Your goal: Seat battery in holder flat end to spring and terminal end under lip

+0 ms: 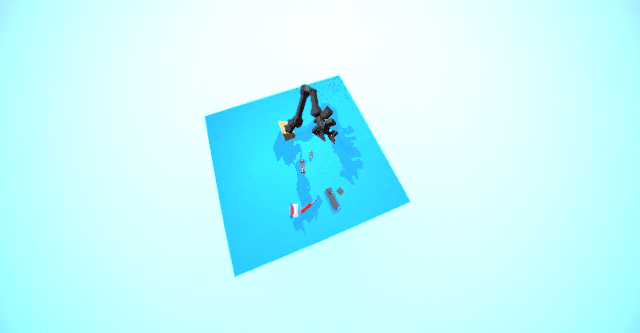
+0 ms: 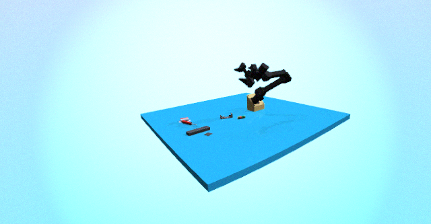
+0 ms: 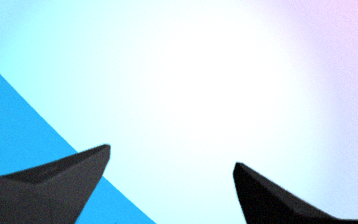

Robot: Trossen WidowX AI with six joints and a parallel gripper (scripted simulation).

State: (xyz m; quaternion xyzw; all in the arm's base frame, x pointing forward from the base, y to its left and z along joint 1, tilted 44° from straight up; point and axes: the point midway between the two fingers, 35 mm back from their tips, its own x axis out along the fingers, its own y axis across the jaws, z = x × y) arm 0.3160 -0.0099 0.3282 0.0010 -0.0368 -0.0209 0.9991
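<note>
Now: the battery 100 mm behind my gripper tip, 100 mm to the right of it and 340 mm below it. From my gripper tip the other things lie so: small dark square 240 mm ahead, 20 mm to the left, 350 mm below; then dark bar 280 mm ahead, 60 mm to the right, 340 mm below; then red screwdriver 270 mm ahead, 220 mm to the right, 340 mm below.
</note>
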